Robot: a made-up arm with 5 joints. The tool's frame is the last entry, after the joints.
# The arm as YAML. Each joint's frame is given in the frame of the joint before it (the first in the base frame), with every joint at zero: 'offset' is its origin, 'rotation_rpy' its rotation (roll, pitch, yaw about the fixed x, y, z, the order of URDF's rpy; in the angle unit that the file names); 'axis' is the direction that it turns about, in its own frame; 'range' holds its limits. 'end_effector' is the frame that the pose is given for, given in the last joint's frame.
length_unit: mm
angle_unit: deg
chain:
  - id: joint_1
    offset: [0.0, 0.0, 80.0]
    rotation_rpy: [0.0, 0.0, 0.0]
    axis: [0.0, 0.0, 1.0]
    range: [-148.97, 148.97]
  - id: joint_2
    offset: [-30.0, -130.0, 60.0]
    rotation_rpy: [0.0, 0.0, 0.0]
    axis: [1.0, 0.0, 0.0]
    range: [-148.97, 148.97]
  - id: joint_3
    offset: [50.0, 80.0, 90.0]
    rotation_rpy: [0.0, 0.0, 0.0]
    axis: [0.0, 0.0, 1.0]
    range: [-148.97, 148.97]
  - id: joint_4
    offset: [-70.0, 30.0, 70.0]
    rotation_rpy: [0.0, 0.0, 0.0]
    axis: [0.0, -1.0, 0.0]
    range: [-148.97, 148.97]
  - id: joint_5
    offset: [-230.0, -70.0, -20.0]
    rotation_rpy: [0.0, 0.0, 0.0]
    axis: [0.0, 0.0, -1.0]
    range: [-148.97, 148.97]
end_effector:
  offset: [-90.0, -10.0, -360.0]
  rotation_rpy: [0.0, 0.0, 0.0]
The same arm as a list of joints. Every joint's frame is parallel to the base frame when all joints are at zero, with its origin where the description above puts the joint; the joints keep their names.
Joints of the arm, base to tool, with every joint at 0 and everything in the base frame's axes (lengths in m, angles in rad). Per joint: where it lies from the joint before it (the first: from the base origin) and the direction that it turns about. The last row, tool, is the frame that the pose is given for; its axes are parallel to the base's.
joint_1: xyz 0 0 0.08 axis +z
joint_2: xyz -0.03 -0.13 0.06 axis +x
joint_3: xyz 0.05 0.08 0.09 axis +z
joint_4: xyz -0.07 0.03 0.07 axis -y
joint_5: xyz -0.23 -0.07 -0.02 axis -z
tool: xyz -0.09 -0.01 -0.36
Joint limits (rad, base to tool): -2.6..2.6 -2.6..2.6 -2.6..2.6 -2.6..2.6 -2.6..2.6

